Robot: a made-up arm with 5 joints. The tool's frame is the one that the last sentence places.
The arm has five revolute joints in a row. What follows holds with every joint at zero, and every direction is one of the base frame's. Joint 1 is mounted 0.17 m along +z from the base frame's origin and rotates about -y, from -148.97 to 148.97 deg. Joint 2 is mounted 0.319 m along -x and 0.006 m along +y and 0.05 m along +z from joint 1 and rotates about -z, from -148.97 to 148.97 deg. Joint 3 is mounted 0.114 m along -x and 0.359 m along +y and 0.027 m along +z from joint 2 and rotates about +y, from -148.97 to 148.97 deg. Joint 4 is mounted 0.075 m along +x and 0.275 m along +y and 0.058 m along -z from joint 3 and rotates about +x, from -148.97 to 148.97 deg. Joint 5 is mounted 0.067 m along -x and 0.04 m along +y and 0.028 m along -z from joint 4 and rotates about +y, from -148.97 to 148.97 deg. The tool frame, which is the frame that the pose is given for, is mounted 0.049 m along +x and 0.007 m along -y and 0.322 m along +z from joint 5; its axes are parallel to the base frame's.
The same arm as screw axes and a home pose.
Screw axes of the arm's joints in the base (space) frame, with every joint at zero. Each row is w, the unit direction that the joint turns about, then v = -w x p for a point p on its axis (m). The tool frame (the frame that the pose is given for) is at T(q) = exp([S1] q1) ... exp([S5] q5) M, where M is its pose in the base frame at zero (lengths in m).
S1 = (0, -1, 0, 0.1700, 0.0000, 0.0000)
S2 = (0, 0, -1, -0.0060, -0.3190, 0.0000)
S3 = (0, 1, 0, -0.2470, 0.0000, -0.4330)
S4 = (1, 0, 0, 0.0000, 0.1890, -0.6400)
S5 = (0, 1, 0, -0.1610, 0.0000, -0.4250)
M: xyz -0.3760 0.6730 0.4830 (m) quaternion w x y z 1 0 0 0
Joint limits (rad, base to tool): -2.6000..2.6000 -2.6000..2.6000 -2.6000..2.6000 -2.6000..2.6000 -2.6000..2.6000

